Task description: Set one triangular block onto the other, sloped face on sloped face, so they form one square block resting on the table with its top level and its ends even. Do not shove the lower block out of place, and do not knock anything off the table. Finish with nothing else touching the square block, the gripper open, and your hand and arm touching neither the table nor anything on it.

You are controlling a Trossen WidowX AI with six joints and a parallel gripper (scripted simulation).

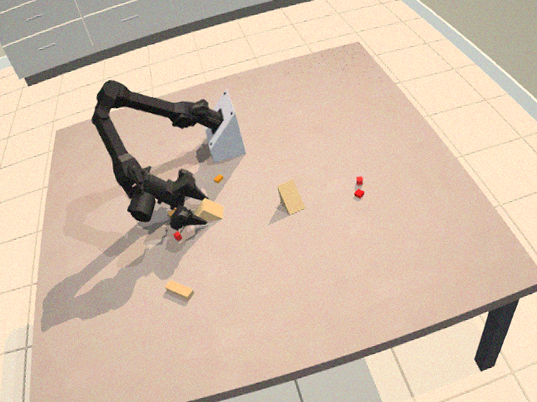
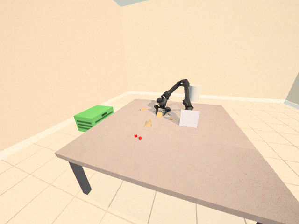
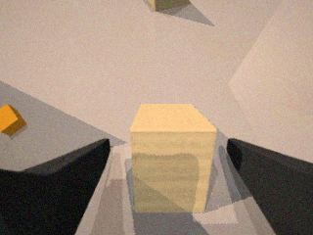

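My gripper tip is now 50 mm past the tan flat block, 90 mm to the left of it and 10 mm above it. The rest, counted from my gripper tip: flat tan block (250 mm ahead, 110 mm to the right, 10 mm below).
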